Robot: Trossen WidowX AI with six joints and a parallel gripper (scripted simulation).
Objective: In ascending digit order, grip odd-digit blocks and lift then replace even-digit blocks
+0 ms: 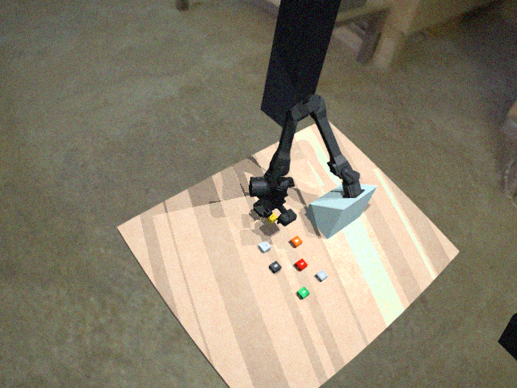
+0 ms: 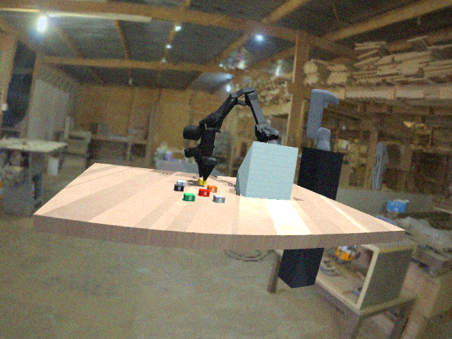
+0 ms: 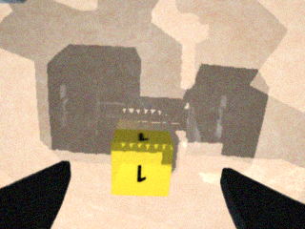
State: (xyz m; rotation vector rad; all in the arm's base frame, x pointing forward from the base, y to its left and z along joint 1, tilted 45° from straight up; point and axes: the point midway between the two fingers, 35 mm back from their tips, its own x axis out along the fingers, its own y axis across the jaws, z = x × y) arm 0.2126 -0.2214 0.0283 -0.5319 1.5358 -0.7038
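Right now my gripper tip is 10 mm above the yellow block. Round my gripper tip: black block 130 mm ahead, 160 mm to the left, 10 mm below; then orange block 140 mm to the left, 10 mm below; then whitish block 110 mm ahead, 80 mm to the left, 10 mm below.
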